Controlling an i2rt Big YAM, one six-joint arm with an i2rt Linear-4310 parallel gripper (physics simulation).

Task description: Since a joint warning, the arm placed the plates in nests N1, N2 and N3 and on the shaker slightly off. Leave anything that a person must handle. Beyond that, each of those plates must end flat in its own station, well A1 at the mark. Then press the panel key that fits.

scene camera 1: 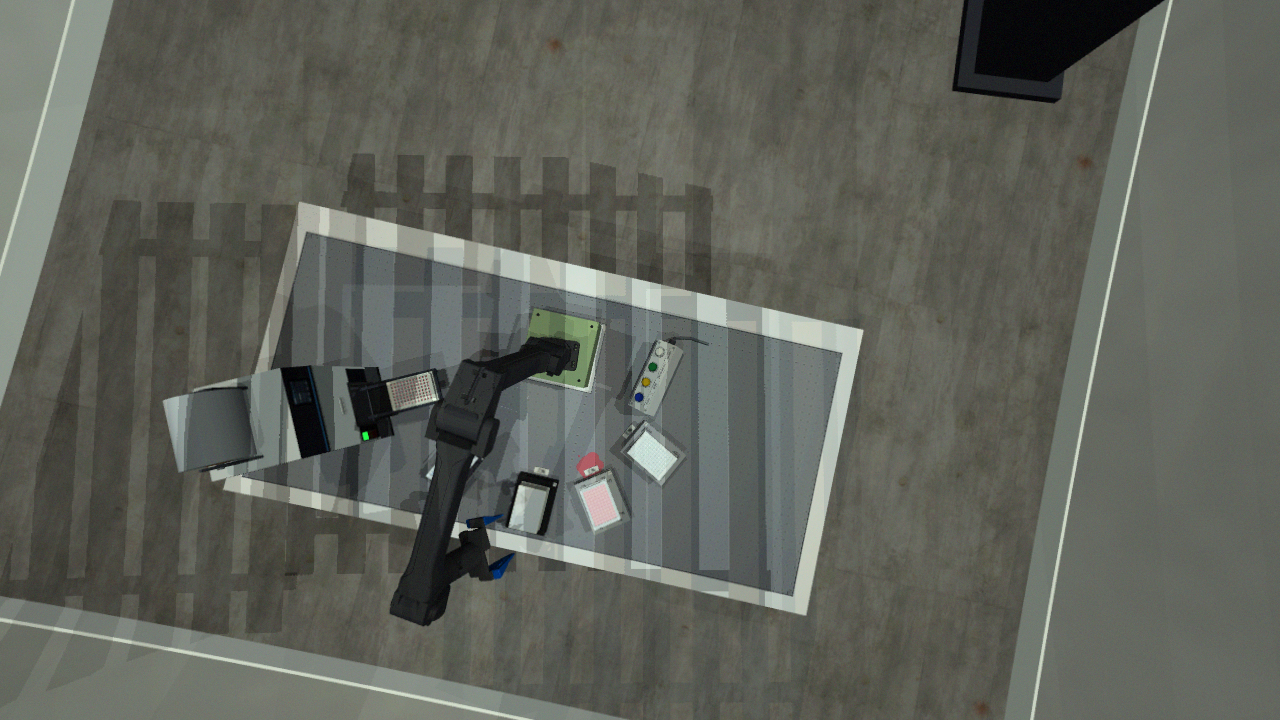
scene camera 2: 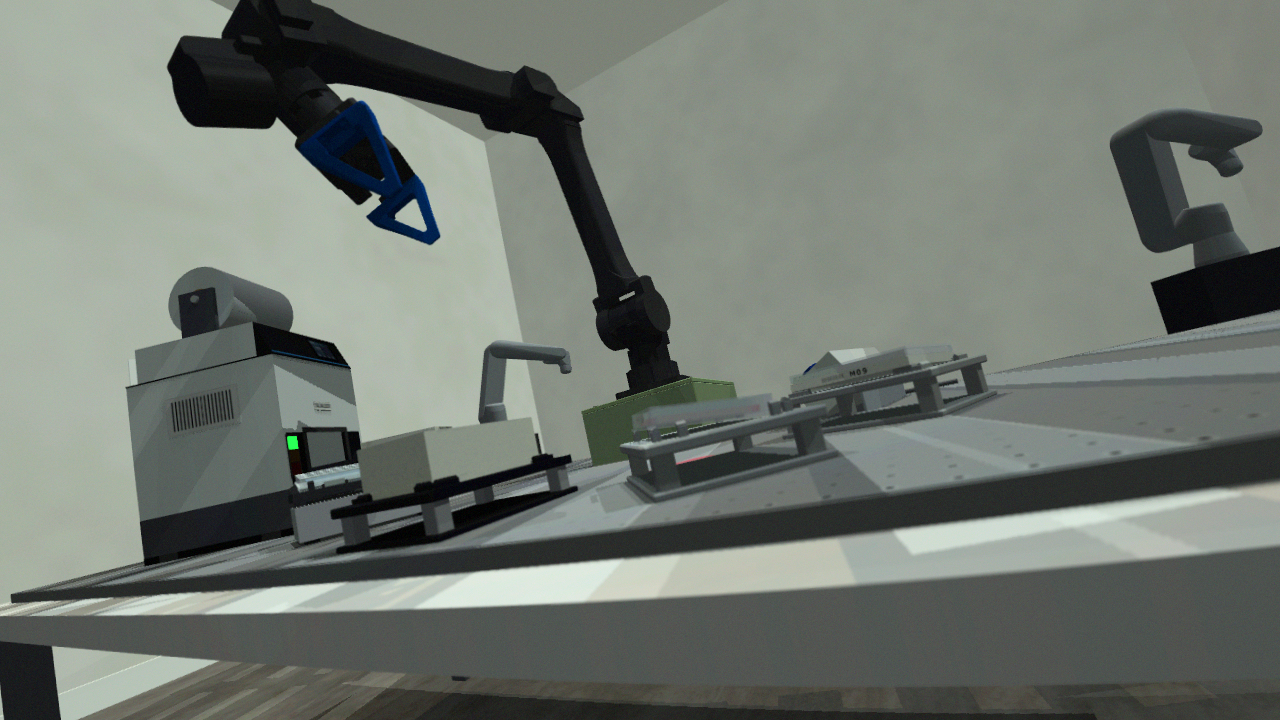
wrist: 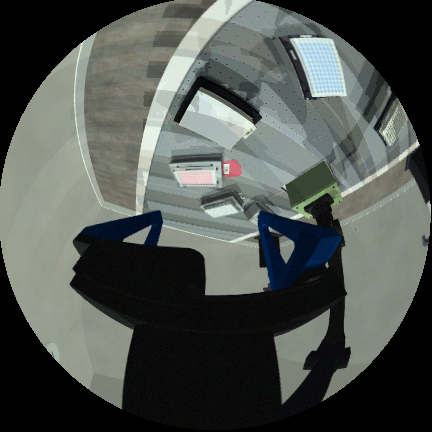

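My gripper (scene camera 1: 506, 536) (scene camera 2: 415, 216) (wrist: 209, 216) is open and empty, high above the bench's front edge. A tall off-white plate (scene camera 1: 530, 507) (scene camera 2: 474, 447) (wrist: 217, 117) sits in the black nest, off-centre, with black rim bare along two sides in the wrist view. A pink-welled plate (scene camera 1: 598, 503) (wrist: 196, 177) is in a grey nest (scene camera 2: 723, 433). A white plate (scene camera 1: 651, 454) (wrist: 222, 207), marked M09 in scene camera 2, is in another grey nest. A light-blue plate (wrist: 320, 67) lies on a dark station; the arm partly hides it in scene camera 1. Nest labels are unreadable.
The key panel (scene camera 1: 656, 377) has white, green, yellow and blue keys. A red patch (scene camera 1: 589, 462) (wrist: 234, 168) lies by the pink plate's nest. A large instrument (scene camera 1: 340, 407) (scene camera 2: 210, 447) with a green light holds another plate (scene camera 1: 413, 392) (wrist: 393, 121) out front. The arm stands on a green base (scene camera 2: 604, 434).
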